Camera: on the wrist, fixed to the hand. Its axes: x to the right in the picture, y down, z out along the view.
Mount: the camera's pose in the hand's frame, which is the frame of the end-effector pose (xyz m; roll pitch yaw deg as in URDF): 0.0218 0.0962 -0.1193 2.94 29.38 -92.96
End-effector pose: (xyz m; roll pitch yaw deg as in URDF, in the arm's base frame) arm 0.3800 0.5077 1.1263 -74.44 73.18 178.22
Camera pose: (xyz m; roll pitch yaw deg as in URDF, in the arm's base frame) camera 0.4957 0.5933 1.0694 -73.42 -14.33 131.44
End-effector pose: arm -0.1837 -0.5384 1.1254 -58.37 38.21 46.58
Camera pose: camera -0.1962 -0.6260 0.9984 -36.76 -24.07 -26.63
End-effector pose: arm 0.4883 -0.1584 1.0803 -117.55 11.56 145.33
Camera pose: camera 0.5612 -0.0261 1.0464 -74.08 -80.83 133.57
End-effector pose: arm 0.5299 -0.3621 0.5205 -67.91 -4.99 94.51
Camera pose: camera 0.6014 -0.3230 0.3889 12.77 -37.99 -2.70
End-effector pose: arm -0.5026 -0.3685 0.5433 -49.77 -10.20 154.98
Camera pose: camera -0.5339 -0.3219 0.3990 16.17 -19.52 58.53
